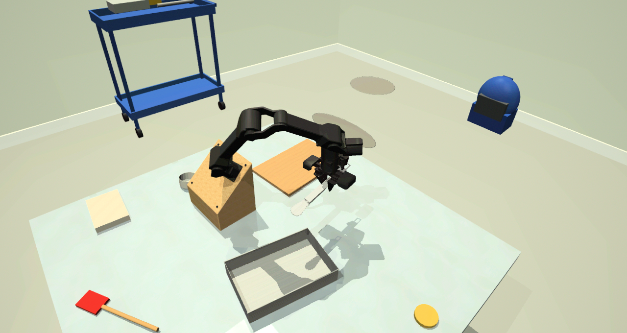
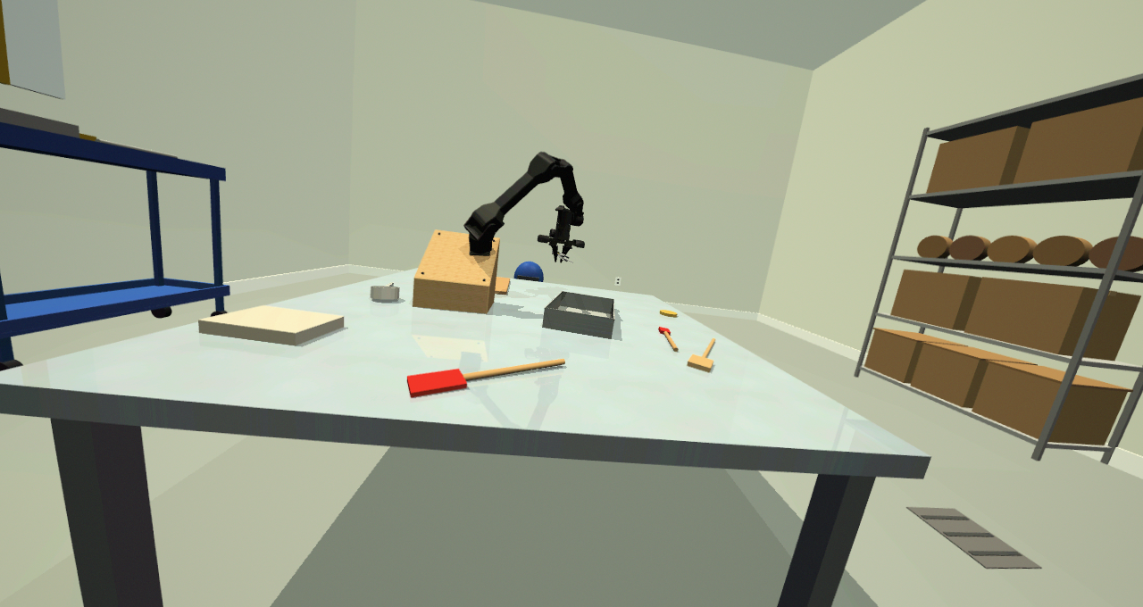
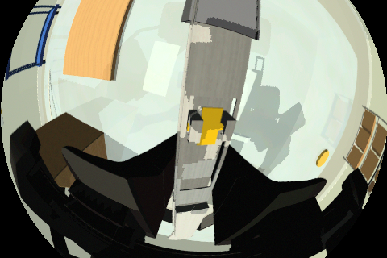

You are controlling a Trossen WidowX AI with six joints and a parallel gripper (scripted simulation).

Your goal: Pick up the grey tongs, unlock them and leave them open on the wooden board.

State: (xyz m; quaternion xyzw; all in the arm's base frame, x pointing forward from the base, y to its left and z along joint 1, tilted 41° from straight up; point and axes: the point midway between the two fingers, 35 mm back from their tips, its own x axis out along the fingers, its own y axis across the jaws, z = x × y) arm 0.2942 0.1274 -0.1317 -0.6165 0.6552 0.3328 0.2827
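Right now the yellow lock piece is 30 mm to the left of my gripper tip and 40 mm above it. From my gripper tip the other things lie so: wooden board 310 mm behind, 190 mm to the left, 150 mm below; grey roasting tin 50 mm ahead, 290 mm to the right, 130 mm below; yellow disc 470 mm ahead, 110 mm to the right, 150 mm below.
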